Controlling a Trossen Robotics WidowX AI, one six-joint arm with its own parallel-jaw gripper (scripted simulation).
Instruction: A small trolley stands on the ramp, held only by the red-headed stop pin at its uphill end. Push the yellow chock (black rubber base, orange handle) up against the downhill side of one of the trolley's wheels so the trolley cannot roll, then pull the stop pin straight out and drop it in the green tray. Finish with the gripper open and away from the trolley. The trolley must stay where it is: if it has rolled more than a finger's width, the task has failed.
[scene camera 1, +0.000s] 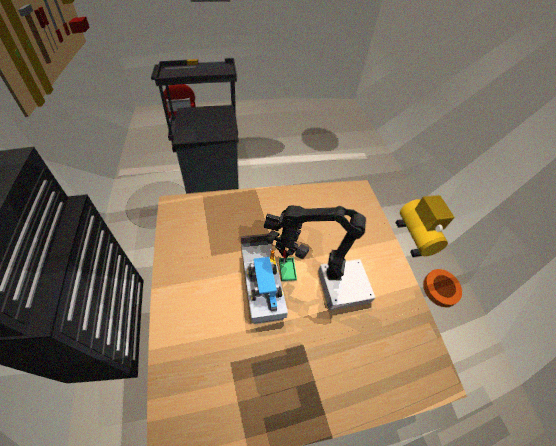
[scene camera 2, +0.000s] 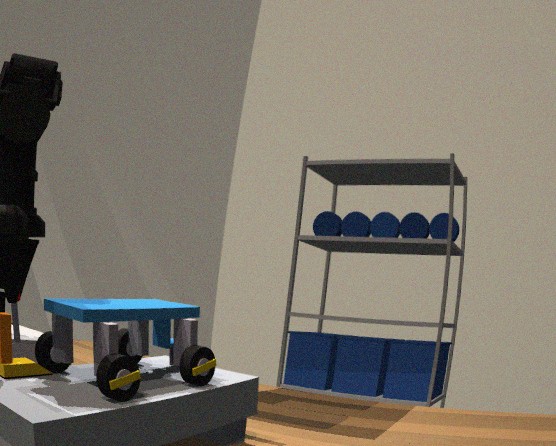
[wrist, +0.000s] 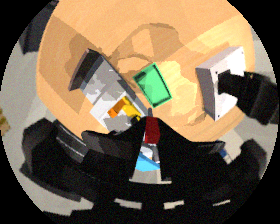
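A red-headed stop pin is held in my gripper (wrist: 150, 119). There is a blue-topped trolley (scene camera 1: 263, 268) (scene camera 2: 116, 353) in the scene, and a green tray (wrist: 149, 80) as well. I can also see a grey ramp (scene camera 1: 260, 309) (scene camera 2: 69, 401) (wrist: 118, 89).
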